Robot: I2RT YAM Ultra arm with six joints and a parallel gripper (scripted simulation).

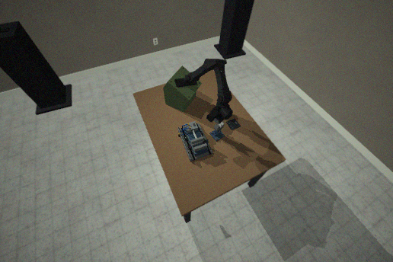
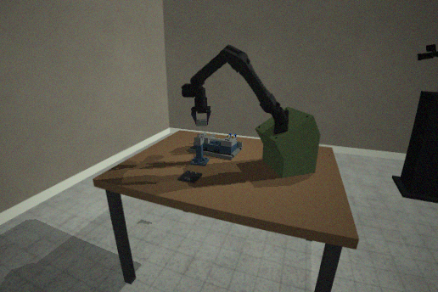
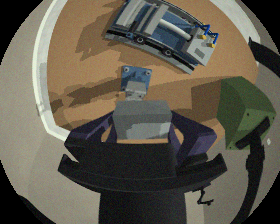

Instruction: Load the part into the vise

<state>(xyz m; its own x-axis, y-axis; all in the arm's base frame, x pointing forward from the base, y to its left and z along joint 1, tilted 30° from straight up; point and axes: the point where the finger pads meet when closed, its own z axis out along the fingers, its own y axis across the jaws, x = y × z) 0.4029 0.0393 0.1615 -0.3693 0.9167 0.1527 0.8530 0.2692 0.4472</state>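
My hand is 180 mm above the vise and 160 mm to the left of it. Round my hand: infeed plate: 220 mm below, 210 mm to the left, 40 mm behind; then part: right at my hand.
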